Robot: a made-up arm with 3 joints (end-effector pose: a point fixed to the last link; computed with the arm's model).
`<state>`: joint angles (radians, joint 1 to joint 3).
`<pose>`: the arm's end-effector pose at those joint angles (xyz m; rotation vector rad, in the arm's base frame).
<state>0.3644 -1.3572 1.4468</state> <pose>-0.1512 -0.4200 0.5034 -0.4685 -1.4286 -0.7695</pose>
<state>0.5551 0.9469 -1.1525</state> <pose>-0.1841 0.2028 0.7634 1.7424 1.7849 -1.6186</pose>
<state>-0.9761 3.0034 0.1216</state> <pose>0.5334 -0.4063 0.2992 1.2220 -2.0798 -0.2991</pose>
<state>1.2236 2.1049 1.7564</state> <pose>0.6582 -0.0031 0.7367 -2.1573 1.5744 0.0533</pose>
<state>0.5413 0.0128 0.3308</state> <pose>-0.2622 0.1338 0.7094 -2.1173 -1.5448 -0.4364</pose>
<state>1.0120 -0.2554 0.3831</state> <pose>-0.3073 -0.0328 0.6868 -1.5405 -1.3865 -0.9670</pose>
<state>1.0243 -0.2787 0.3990</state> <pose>-0.3094 -0.0407 0.6804 -1.5058 -1.3755 -0.9952</pose>
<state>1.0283 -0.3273 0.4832</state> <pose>-0.3106 -0.0596 0.6760 -1.4209 -1.3206 -1.0431</pose>
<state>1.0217 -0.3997 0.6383</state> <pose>-0.3096 -0.0929 0.6720 -1.2826 -1.2233 -1.0953</pose>
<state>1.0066 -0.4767 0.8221</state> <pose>-0.3048 -0.1348 0.6661 -1.1257 -1.1133 -1.1261</pose>
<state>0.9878 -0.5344 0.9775</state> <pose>-0.2972 -0.1714 0.6606 -1.0019 -1.0240 -1.1294</pose>
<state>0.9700 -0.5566 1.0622</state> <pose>-0.2912 -0.1895 0.6613 -0.9486 -0.9760 -1.1189</pose>
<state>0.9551 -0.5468 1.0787</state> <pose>-0.2890 -0.1888 0.6693 -0.9601 -0.9657 -1.1066</pose>
